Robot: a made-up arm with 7 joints. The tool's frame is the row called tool.
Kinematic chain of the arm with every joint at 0, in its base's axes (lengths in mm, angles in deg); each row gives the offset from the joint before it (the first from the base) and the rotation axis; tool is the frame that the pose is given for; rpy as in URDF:
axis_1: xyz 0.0 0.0 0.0 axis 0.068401 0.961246 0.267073
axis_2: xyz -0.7 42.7 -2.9 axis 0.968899 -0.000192 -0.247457
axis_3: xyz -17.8 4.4 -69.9 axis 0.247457 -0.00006 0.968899
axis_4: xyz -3.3 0.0 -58.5 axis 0.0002 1 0.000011
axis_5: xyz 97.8 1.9 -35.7 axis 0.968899 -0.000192 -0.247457
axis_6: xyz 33.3 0.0 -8.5 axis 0.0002 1 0.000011
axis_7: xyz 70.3 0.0 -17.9 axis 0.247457 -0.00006 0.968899
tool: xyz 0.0 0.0 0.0 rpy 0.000 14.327 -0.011
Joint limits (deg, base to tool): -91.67..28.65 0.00..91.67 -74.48..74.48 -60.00..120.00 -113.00..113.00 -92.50..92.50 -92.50..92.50
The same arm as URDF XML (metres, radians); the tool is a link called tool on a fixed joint. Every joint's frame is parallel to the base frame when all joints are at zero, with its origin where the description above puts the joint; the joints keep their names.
<robot name="arm">
<link name="base"/>
<link name="link1"/>
<link name="link2"/>
<link name="link3"/>
<link name="link4"/>
<link name="link5"/>
<link name="link6"/>
<link name="link7"/>
<link name="tool"/>
<joint name="axis_1" type="revolute"><parent link="base"/><child link="link1"/><origin xyz="0.0000 0.0000 0.0000"/><axis xyz="0.068403 0.961235 0.26711"/><limit lower="-1.5999" upper="0.5000"/></joint>
<joint name="axis_2" type="revolute"><parent link="link1"/><child link="link2"/><origin xyz="-0.0007 0.0427 -0.0029"/><axis xyz="0.968889 -0.0002 -0.247497"/><limit lower="0.0000" upper="1.5999"/></joint>
<joint name="axis_3" type="revolute"><parent link="link2"/><child link="link3"/><origin xyz="-0.0178 0.0044 -0.0699"/><axis xyz="0.247497 -0.0001 0.968889"/><limit lower="-1.2999" upper="1.2999"/></joint>
<joint name="axis_4" type="revolute"><parent link="link3"/><child link="link4"/><origin xyz="-0.0033 0.0000 -0.0585"/><axis xyz="0.0002 1 0"/><limit lower="-1.0472" upper="2.0944"/></joint>
<joint name="axis_5" type="revolute"><parent link="link4"/><child link="link5"/><origin xyz="0.0978 0.0019 -0.0357"/><axis xyz="0.968889 -0.0002 -0.247497"/><limit lower="-1.9722" upper="1.9722"/></joint>
<joint name="axis_6" type="revolute"><parent link="link5"/><child link="link6"/><origin xyz="0.0333 0.0000 -0.0085"/><axis xyz="0.0002 1 0"/><limit lower="-1.6144" upper="1.6144"/></joint>
<joint name="axis_7" type="revolute"><parent link="link6"/><child link="link7"/><origin xyz="0.0703 0.0000 -0.0179"/><axis xyz="0.247497 -0.0001 0.968889"/><limit lower="-1.6144" upper="1.6144"/></joint>
<joint name="tool_joint" type="fixed"><parent link="link7"/><child link="tool"/><origin xyz="0.0000 0.0000 0.0000" rpy="0.0000 0.2501 -0.0002"/></joint>
</robot>

